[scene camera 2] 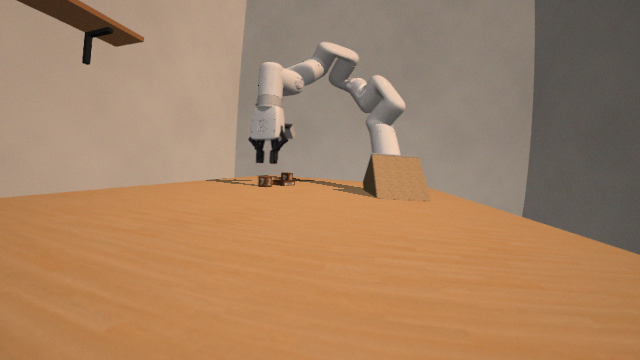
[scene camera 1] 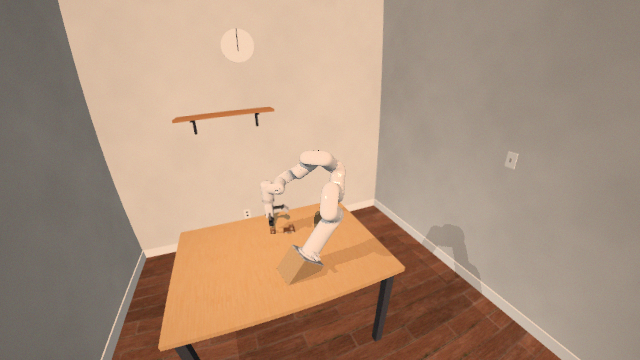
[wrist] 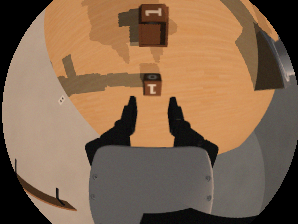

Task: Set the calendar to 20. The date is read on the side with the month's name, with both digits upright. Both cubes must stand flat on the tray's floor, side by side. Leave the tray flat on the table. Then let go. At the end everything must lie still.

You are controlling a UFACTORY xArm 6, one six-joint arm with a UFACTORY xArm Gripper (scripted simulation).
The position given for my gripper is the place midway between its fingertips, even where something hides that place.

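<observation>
There's a brown tray (wrist: 150, 35) that I can see, and then there's my gripper (scene camera 2: 266, 163), which is visible here as well: my gripper (wrist: 152, 104).
</observation>
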